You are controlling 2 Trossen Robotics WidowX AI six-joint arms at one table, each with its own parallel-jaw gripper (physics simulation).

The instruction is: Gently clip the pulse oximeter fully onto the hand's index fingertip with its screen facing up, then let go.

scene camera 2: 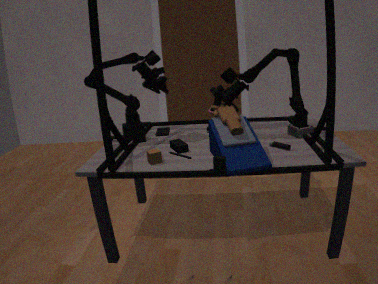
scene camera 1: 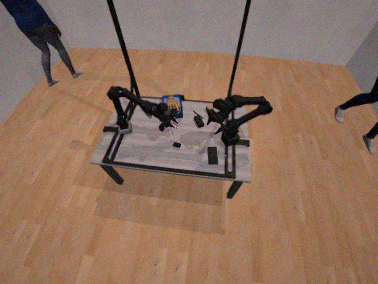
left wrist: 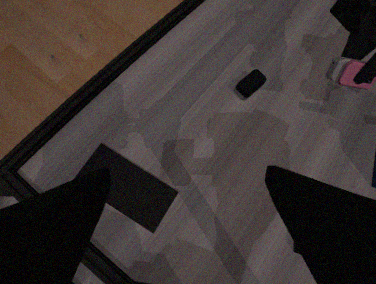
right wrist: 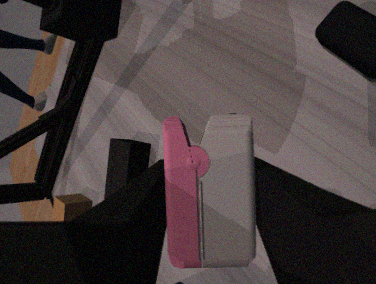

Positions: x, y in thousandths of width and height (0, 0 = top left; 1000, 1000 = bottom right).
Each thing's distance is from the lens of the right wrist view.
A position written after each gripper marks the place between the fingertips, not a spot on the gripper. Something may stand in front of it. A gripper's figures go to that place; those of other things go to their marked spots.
right gripper (right wrist: 549, 590): 11 cm
pulse oximeter (right wrist: 592, 590): 8 cm
tan cube (right wrist: 177, 731): 46 cm
The marked spots on the pulse oximeter and the tan cube are 40 cm apart.
